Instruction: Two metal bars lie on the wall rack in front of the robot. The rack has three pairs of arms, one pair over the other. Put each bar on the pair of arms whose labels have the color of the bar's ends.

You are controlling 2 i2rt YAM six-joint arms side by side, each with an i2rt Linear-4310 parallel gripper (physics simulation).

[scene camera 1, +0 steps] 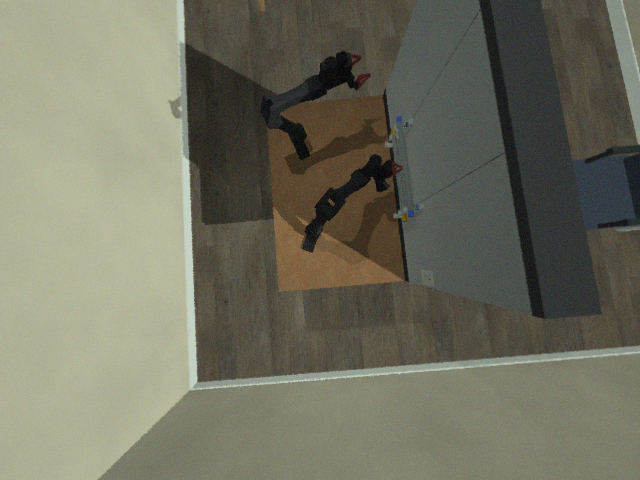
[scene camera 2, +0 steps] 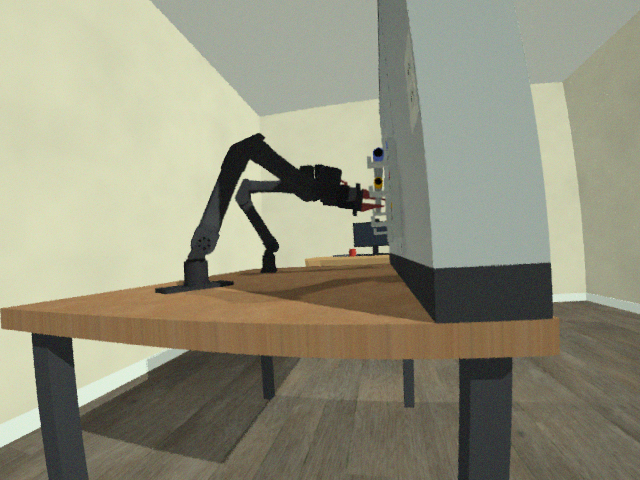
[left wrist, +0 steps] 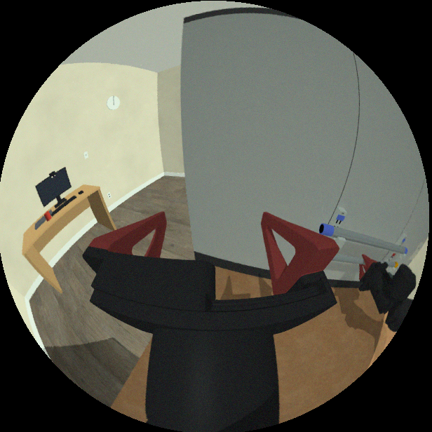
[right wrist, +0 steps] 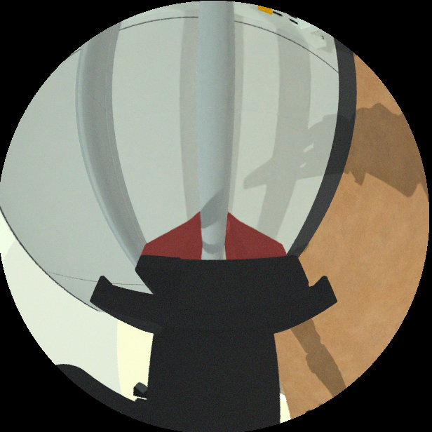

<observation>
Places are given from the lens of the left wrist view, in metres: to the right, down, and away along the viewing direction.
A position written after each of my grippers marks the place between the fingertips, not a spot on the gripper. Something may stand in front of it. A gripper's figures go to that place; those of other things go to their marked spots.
my left gripper (left wrist: 213, 216): 0.00, 0.00, 0.13
my right gripper (left wrist: 361, 256): 0.47, 0.13, 0.24
blue-ended bar (left wrist: 326, 229): 0.25, 0.03, 0.23
</observation>
